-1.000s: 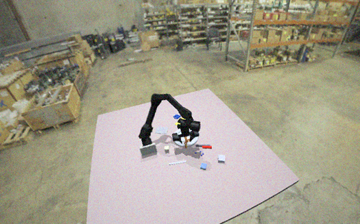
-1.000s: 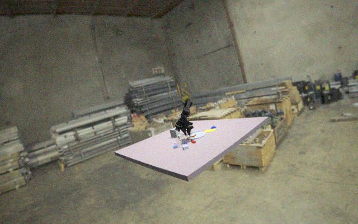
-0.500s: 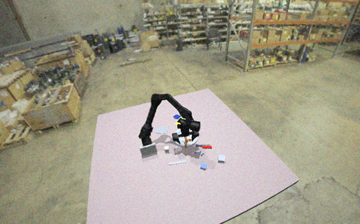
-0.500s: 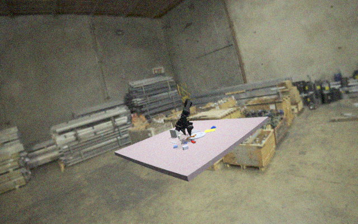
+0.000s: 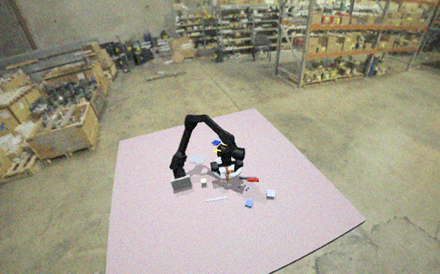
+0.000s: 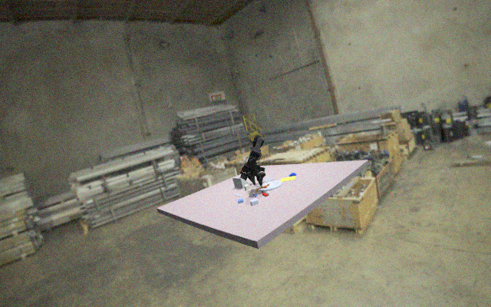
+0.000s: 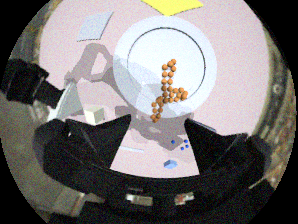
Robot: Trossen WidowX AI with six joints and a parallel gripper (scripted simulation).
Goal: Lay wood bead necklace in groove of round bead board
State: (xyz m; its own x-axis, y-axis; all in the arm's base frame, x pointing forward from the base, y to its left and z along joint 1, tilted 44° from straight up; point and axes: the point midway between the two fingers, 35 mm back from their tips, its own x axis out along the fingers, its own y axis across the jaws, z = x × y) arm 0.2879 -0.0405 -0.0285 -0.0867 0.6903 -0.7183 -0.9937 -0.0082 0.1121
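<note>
The red-handled tool is 130 mm ahead of my gripper tip, 50 mm to the right of it and 40 mm below it. Also, from my gripper tip: white stick: 130 mm to the right, 100 mm behind, 40 mm below; cream cube: 150 mm behind, 20 mm below, 10 mm to the right; blue block: 210 mm to the right, 60 mm ahead, 30 mm below.
</note>
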